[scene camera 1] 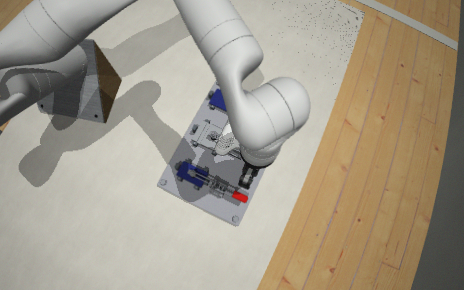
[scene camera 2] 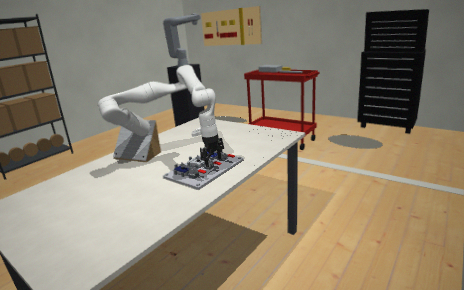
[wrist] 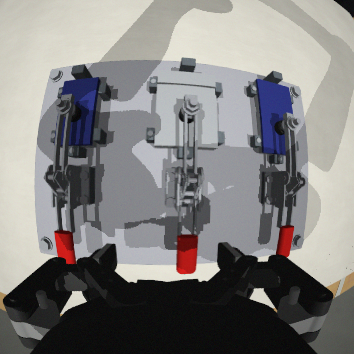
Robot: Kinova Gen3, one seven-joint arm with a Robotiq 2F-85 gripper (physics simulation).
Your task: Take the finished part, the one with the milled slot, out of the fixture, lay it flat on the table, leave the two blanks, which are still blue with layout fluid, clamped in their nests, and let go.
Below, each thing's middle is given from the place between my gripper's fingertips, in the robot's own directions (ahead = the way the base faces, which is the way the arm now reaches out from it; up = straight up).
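My gripper is 5 cm above the fixture plate (scene camera 2: 210,175), 9 cm past it and 2 cm to the right of it. And then there is the finished part (wrist: 171,85), which I find 3 cm below my hand, 13 cm behind it and 2 cm to the left of it.
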